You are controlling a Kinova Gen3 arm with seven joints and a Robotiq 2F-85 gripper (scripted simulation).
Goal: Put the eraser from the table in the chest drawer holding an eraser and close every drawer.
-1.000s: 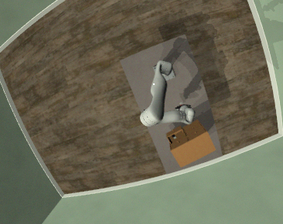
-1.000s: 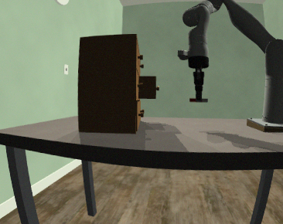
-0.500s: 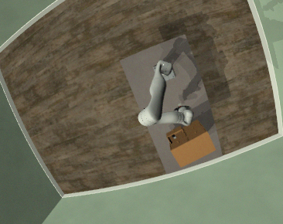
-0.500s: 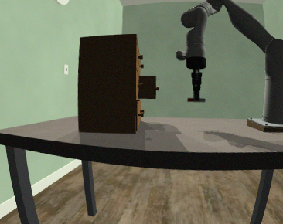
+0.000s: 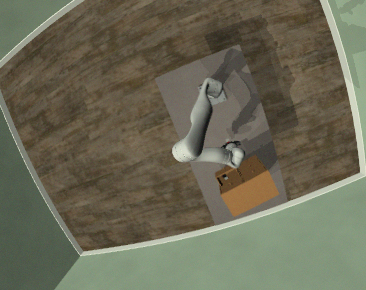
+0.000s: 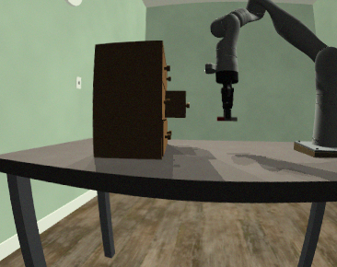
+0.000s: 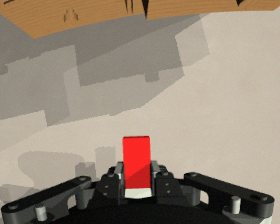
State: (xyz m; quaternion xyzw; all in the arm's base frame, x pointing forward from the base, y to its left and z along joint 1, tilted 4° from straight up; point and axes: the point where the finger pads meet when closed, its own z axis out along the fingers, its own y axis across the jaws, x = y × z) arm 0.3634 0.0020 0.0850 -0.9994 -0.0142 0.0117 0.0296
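The dark eraser is 21 cm ahead of my hand and 10 cm to the right of it. Round my hand: red eraser: 1 cm below, 1 cm behind.
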